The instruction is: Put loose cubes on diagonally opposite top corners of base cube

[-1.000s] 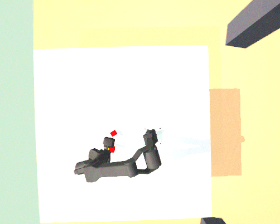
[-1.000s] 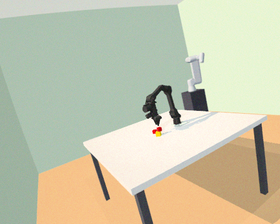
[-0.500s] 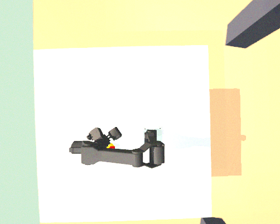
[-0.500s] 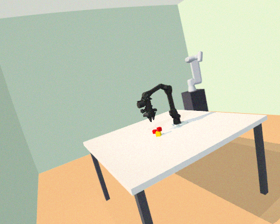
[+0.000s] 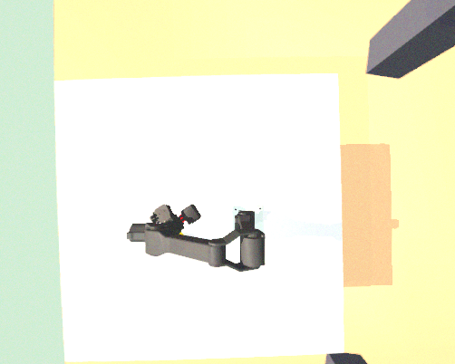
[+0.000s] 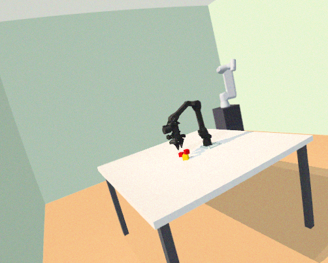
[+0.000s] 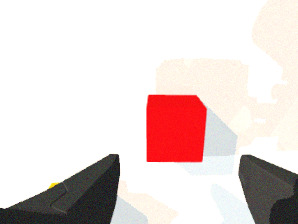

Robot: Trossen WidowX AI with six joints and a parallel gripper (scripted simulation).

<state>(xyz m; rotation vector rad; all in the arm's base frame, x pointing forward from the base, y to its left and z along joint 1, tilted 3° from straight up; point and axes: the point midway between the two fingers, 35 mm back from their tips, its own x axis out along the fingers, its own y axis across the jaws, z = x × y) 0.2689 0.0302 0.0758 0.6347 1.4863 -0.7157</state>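
The red cube lies 50 mm below my gripper tip. Round my gripper tip: yellow base cube 100 mm to the left, 40 mm below, 10 mm ahead.
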